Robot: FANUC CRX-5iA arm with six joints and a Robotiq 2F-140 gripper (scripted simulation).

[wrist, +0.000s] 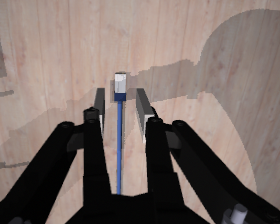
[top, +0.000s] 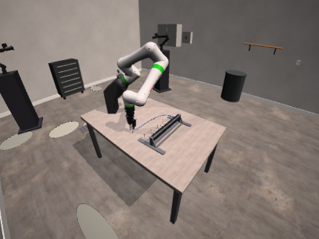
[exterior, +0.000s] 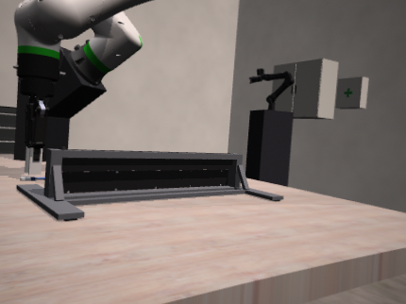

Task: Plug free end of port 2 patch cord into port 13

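My hand is 4 cm above the pale plug and 1 cm to the left of it.
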